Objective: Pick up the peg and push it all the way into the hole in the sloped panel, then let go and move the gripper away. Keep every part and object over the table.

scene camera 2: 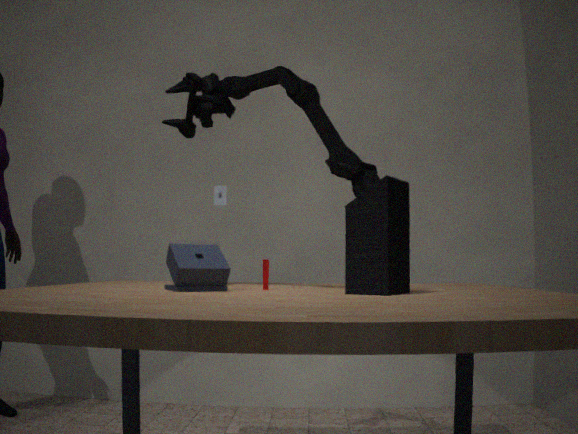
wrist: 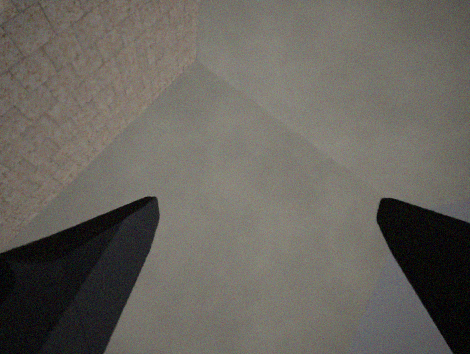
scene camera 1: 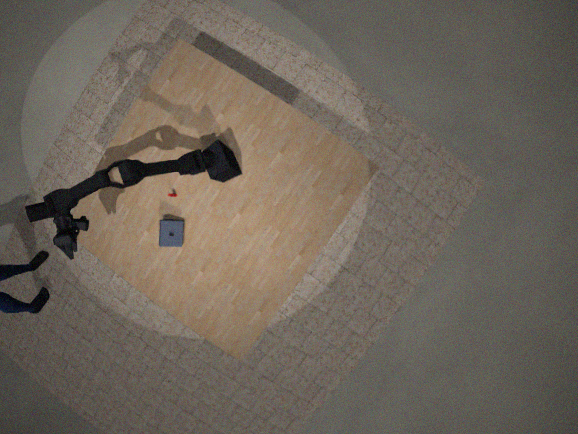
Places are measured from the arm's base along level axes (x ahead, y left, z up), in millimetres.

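Pixels of known places: gripper, fingertip midpoint: (scene camera 2: 164, 107) (wrist: 267, 208) (scene camera 1: 74, 255); arm's base, origin of the base link: (scene camera 2: 374, 197) (scene camera 1: 211, 159).
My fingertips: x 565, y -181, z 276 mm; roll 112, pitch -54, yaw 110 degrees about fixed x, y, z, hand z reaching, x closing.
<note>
For each thing: its top centre in the pictures, then the offset to it from my fingertips. "pt": a spot on its surface instead.
- thin red peg, middle of its top: (scene camera 2: 265, 259) (scene camera 1: 169, 194) dx -297, dy +33, dz -426 mm
- blue-grey block with the sloped panel, middle of its top: (scene camera 2: 197, 244) (scene camera 1: 165, 234) dx -131, dy +132, dz -390 mm
- small dark hole, surface spot: (scene camera 2: 199, 256) (scene camera 1: 169, 233) pt dx -138, dy +140, dz -421 mm
A thin red peg (scene camera 1: 172, 193) (scene camera 2: 266, 274) stands upright on the table, between the arm's base and the panel block. The blue-grey block with the sloped panel (scene camera 1: 166, 242) (scene camera 2: 182, 254) stands apart from the peg on a flat base. A small dark hole (scene camera 1: 171, 234) (scene camera 2: 199, 256) shows in the middle of its sloped face. My gripper (scene camera 1: 71, 254) (scene camera 2: 165, 107) (wrist: 267, 208) is open with nothing between its fingers. It is high above the tabletop, pointing sideways, well away from the peg. Neither the peg nor the panel shows in the wrist view.
The arm's black base (scene camera 1: 222, 162) (scene camera 2: 377, 240) stands on the wooden table (scene camera 1: 280, 200) (scene camera 2: 300, 335). In scene camera 1 the gripper is near or past the table's left edge. A person (scene camera 1: 22, 302) (scene camera 2: 4, 200) is at the left. A wall plate (scene camera 2: 220, 195) is behind the table.
</note>
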